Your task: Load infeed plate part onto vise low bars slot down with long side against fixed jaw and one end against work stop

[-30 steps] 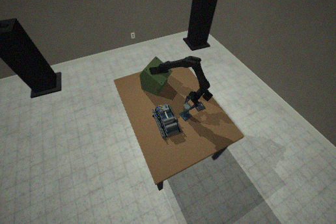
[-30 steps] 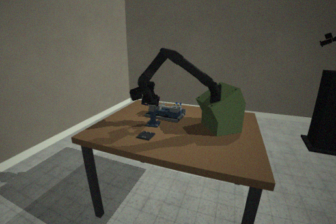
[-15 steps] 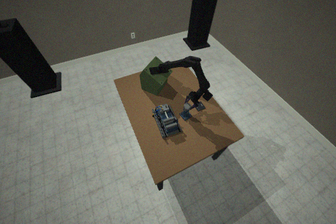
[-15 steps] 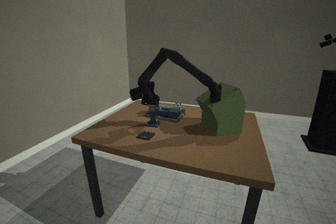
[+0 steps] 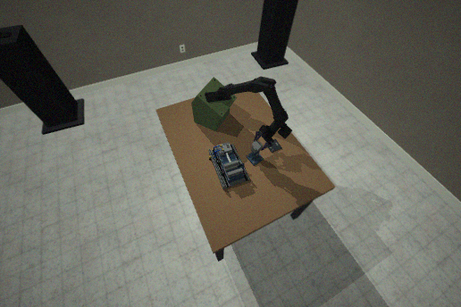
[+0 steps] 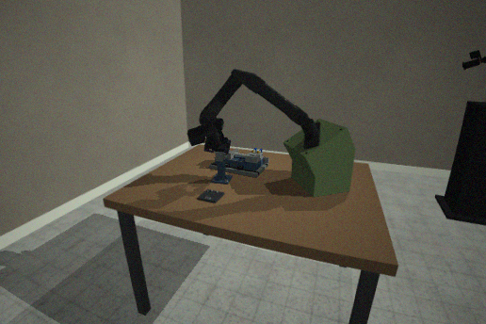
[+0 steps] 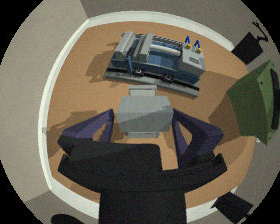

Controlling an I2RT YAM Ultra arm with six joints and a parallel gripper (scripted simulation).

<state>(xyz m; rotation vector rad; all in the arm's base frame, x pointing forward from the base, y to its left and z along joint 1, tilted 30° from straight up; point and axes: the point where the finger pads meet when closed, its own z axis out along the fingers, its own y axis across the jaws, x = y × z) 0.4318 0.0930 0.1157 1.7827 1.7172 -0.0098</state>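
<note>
The part lies 10 mm below my hand. Round my hand: vise (10 mm behind, 200 mm to the right, 120 mm below); infeed plate (40 mm behind, 170 mm to the left, 150 mm below).
</note>
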